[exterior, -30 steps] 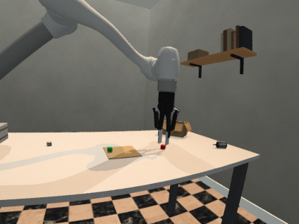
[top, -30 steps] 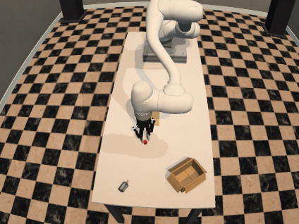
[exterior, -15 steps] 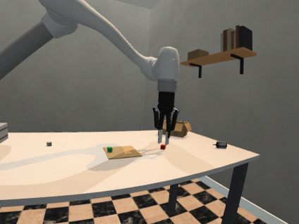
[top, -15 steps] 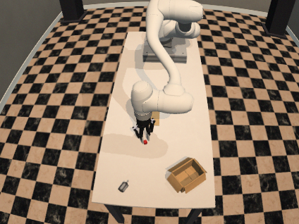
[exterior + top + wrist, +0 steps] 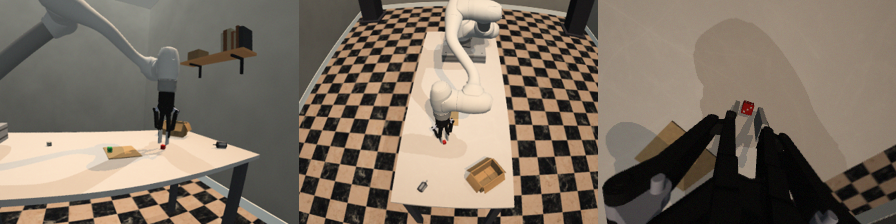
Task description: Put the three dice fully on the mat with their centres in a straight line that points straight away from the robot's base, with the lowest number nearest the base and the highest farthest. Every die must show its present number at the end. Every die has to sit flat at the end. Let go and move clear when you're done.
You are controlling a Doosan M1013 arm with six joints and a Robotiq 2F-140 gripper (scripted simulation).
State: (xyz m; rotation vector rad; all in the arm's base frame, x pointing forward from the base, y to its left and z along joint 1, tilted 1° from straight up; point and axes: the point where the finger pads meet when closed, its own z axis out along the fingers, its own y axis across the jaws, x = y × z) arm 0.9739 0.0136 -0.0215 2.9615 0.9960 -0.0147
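The red die lies 50 mm below my hand. The rest, counted from my hand: green die: 250 mm behind, 10 mm to the right, 50 mm below; then dark object: 310 mm ahead, 70 mm to the right, 40 mm below; then tan mat: 200 mm behind, 10 mm to the right, 60 mm below.
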